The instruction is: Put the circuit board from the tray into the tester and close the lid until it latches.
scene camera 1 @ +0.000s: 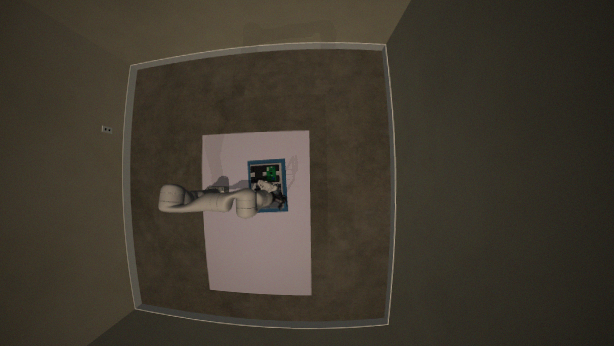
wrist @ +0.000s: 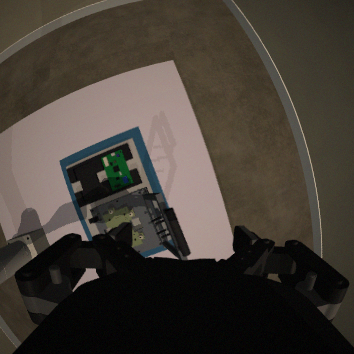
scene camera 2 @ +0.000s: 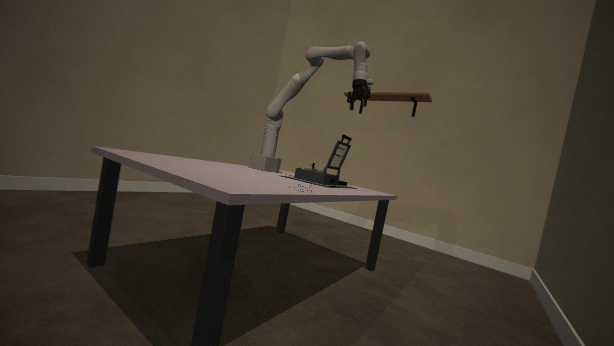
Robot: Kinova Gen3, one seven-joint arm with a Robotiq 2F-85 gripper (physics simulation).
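Where they show: gripper, between the fingertips: [scene camera 1: 275, 194] [wrist: 182, 236] [scene camera 2: 357, 108]; arm's base, origin of its link: [wrist: 21, 252] [scene camera 2: 267, 156].
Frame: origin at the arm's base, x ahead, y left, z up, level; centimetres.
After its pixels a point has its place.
The green circuit board [scene camera 1: 271, 173] {z -6.7, x 44.4, y 11.2 cm} [wrist: 117, 170] {z -6.6, x 44.5, y 10.7 cm} lies in the right part of the black and white tray [wrist: 86, 181] {z -7.0, x 33.5, y 11.9 cm}, beside the tester. The grey tester [scene camera 2: 314, 175] {z -4.7, x 43.6, y -14.6 cm} [wrist: 106, 209] {z -2.9, x 37.3, y 1.4 cm} stands next to the tray, with a pale green surface inside. Its lid [scene camera 2: 338, 156] {z 7.4, x 51.9, y -7.9 cm} [wrist: 176, 232] {z 18.7, x 53.8, y -6.1 cm} stands up, tilted open. In scene camera 1 the arm hides much of the tester. My gripper [scene camera 2: 356, 109] {z 34.9, x 54.6, y -1.3 cm} [wrist: 182, 236] {z 34.9, x 54.6, y -1.3 cm} is open and empty, pointing down high above the tester. In the wrist view the left finger covers part of the tester.
A blue mat [scene camera 1: 286, 182] {z -8.8, x 54.8, y 3.1 cm} [wrist: 100, 143] {z -8.7, x 42.2, y 21.4 cm} lies under the tray and tester on the pale pink table [scene camera 1: 260, 260] {z -8.9, x 25.7, y -58.0 cm} [scene camera 2: 190, 172] {z -8.9, x 33.7, y -81.0 cm} [wrist: 200, 200] {z -8.9, x 64.5, y -8.8 cm}. The arm's base [scene camera 2: 264, 162] {z -3.7, x 5.9, y -9.3 cm} stands behind them on the table. A brown wall shelf [scene camera 2: 400, 97] shows behind the gripper in scene camera 2.
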